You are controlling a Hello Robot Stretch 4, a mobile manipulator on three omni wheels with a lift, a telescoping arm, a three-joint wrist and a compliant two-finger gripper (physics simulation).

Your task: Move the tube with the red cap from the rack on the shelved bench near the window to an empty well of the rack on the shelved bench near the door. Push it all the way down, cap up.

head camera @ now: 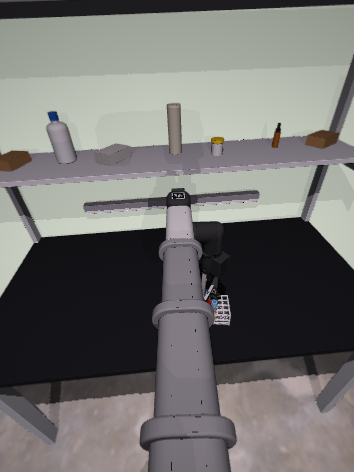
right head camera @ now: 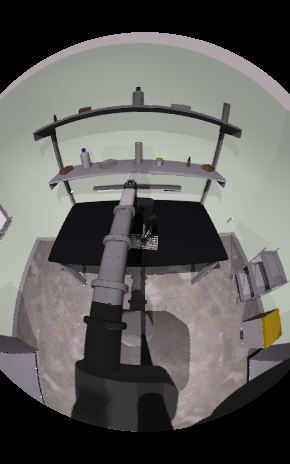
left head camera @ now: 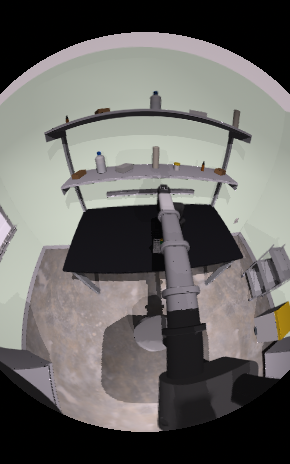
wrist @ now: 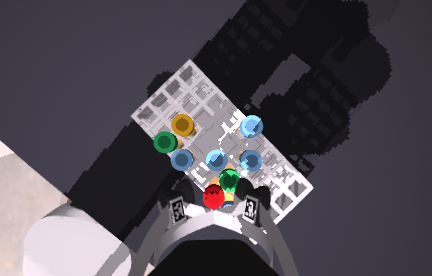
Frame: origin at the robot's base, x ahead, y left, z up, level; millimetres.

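Seen in the pictures: gripper, fingertip midpoint: (right head camera: 146, 239) (wrist: 214, 194); robot's base at its link origin: (right head camera: 134, 326) (left head camera: 153, 331).
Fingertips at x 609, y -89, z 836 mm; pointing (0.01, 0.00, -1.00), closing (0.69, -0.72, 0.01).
Note:
Offsets run from my fingertips to a thing's top centre. Level surfaces: height alone.
The white wire rack @(dx +34, dy +18, dz -44 mm) (head camera: 225, 315) (left head camera: 157, 245) (right head camera: 154, 242) (wrist: 206, 111) stands on the black bench top @(dz -101 mm) (head camera: 100, 300) and appears diagonal in the wrist view. The red-capped tube @(dx +0, dy -1, dz +19 mm) (wrist: 213, 197) is upright at the rack's near edge, cap up. My gripper (wrist: 214, 194) is partly open, with one fingertip on each side of the red cap and visible gaps to both. A green-capped tube @(dx +21, dy -2, dz +19 mm) (wrist: 229, 180) stands close beyond the red cap, near the right fingertip. The red-capped tube's lower part is hidden. A second rack does not show.
Blue-capped tubes @(dx +24, dy +20, dz +19 mm) (wrist: 216, 160) @(dx +44, dy -3, dz +19 mm) (wrist: 250, 160) @(dx +4, dy +42, dz +19 mm) (wrist: 182, 159) @(dx +67, dy +17, dz +19 mm) (wrist: 251, 126), a yellow-capped tube @(dx +27, dy +62, dz +19 mm) (wrist: 182, 125) and another green-capped tube @(dx +5, dy +64, dz +19 mm) (wrist: 165, 142) stand in the rack. The lower shelf @(dz +356 mm) (head camera: 150, 167) above the bench holds a bottle @(dx +453, dy +526, dz +534 mm) (head camera: 62, 142) and a tall cylinder @(dx +499, dy +91, dz +534 mm) (head camera: 174, 130).

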